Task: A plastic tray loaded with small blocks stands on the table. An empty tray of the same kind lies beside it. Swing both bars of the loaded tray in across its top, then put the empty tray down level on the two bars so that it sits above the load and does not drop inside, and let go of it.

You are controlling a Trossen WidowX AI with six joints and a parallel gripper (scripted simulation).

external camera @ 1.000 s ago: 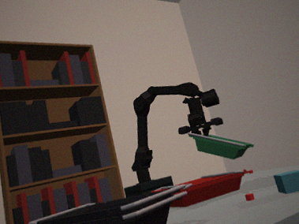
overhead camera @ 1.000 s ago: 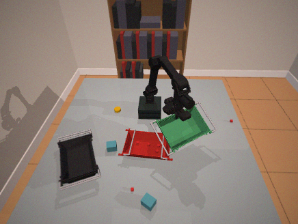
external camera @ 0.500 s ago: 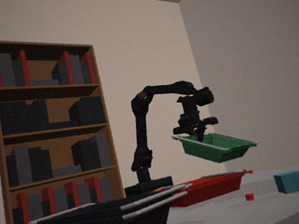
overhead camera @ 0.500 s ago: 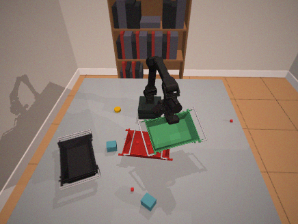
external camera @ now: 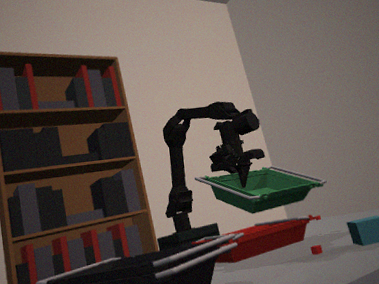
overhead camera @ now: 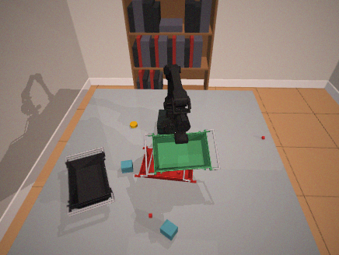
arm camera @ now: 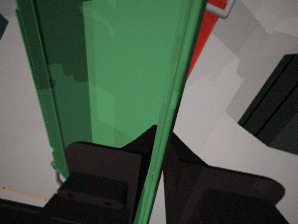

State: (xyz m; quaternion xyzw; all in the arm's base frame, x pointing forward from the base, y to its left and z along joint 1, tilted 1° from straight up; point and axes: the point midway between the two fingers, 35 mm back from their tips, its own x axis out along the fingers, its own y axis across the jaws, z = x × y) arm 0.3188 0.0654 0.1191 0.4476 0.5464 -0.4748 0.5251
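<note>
The green tray lies 8 cm ahead of my gripper tip, 1 cm to the left of it and 1 cm below it. Round my gripper tip: yellow disc 32 cm to the right, 30 cm behind, 17 cm below.
</note>
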